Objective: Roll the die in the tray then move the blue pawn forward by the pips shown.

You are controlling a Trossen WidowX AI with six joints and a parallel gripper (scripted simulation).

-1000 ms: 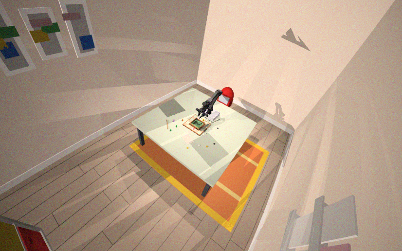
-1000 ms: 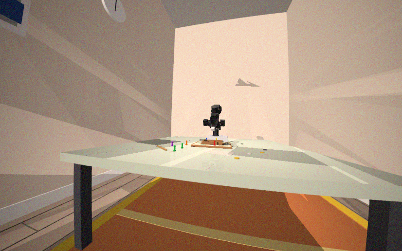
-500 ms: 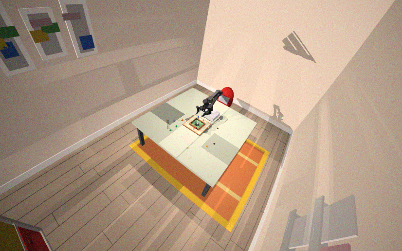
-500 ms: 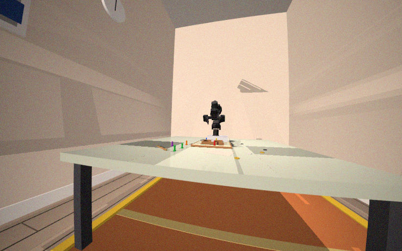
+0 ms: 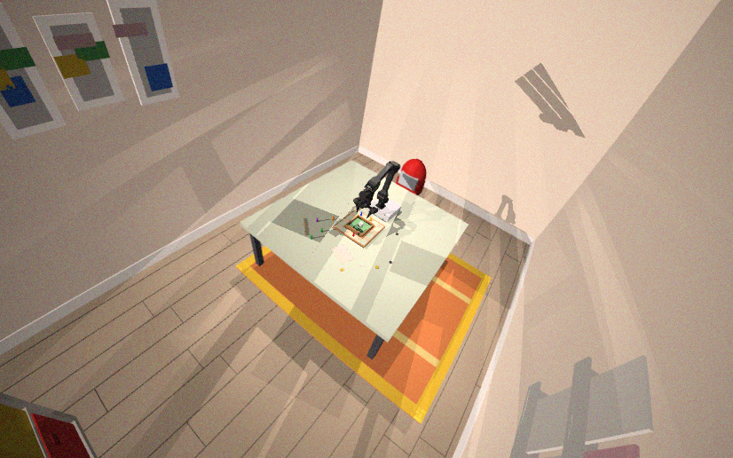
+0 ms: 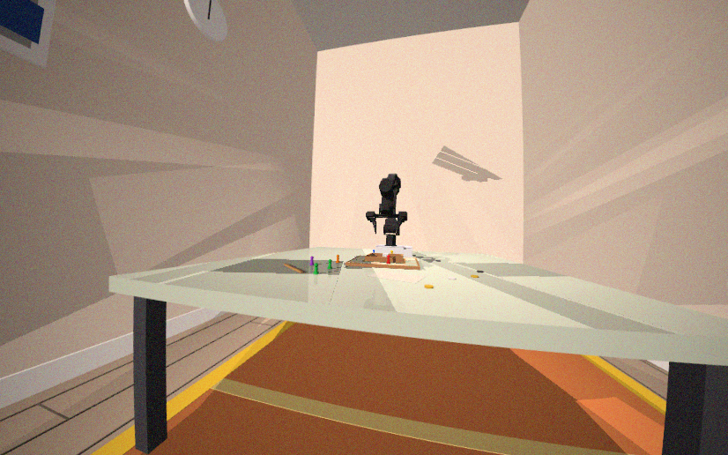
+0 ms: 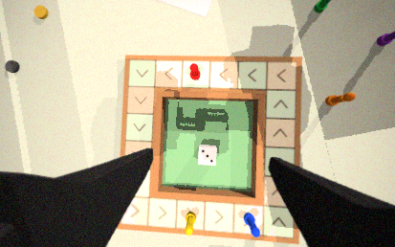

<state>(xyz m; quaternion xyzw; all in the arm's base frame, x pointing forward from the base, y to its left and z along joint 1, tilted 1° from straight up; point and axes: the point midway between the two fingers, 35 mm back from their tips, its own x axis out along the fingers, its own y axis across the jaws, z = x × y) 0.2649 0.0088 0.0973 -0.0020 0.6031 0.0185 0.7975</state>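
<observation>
Now: gripper tip 110 mm past the blue pawn, 70 mm to the left of it and 100 mm above it. Round my gripper tip: red pawn 110 mm ahead, 30 mm to the left, 100 mm below; then white die 20 mm behind, 100 mm below; then green tray 120 mm below.
</observation>
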